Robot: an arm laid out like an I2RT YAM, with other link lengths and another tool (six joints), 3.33 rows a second.
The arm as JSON. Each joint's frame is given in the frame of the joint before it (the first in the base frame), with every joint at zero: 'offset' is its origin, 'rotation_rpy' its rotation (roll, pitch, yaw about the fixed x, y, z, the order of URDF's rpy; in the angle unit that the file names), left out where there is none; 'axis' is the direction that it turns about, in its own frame. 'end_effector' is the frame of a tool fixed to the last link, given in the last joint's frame.
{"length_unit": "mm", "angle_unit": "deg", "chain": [
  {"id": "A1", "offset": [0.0, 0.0, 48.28], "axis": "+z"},
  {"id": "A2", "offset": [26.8, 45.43, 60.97], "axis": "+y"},
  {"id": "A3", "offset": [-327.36, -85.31, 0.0], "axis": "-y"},
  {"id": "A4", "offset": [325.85, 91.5, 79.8], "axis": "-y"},
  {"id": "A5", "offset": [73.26, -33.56, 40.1], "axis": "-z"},
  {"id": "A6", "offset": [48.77, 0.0, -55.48], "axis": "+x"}
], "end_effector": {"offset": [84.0, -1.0, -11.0], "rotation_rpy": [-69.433, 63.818, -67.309]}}
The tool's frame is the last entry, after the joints.
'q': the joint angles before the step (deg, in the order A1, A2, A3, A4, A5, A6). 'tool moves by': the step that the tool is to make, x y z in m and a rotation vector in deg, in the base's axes. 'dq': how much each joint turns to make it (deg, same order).
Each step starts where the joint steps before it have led.
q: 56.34, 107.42, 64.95, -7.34, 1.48, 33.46
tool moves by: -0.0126, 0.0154, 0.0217, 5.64, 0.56, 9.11
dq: -0.06, -1.79, -0.04, 2.42, -8.83, -4.37
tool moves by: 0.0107, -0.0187, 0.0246, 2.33, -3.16, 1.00
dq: -2.42, -4.48, -2.36, 1.14, -1.59, -3.31
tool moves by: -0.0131, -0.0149, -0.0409, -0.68, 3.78, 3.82
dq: -1.14, 1.47, -5.13, 3.47, -5.39, -1.58
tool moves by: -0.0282, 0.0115, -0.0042, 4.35, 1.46, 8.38
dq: 1.53, 0.13, -2.32, 4.39, -7.52, -2.23
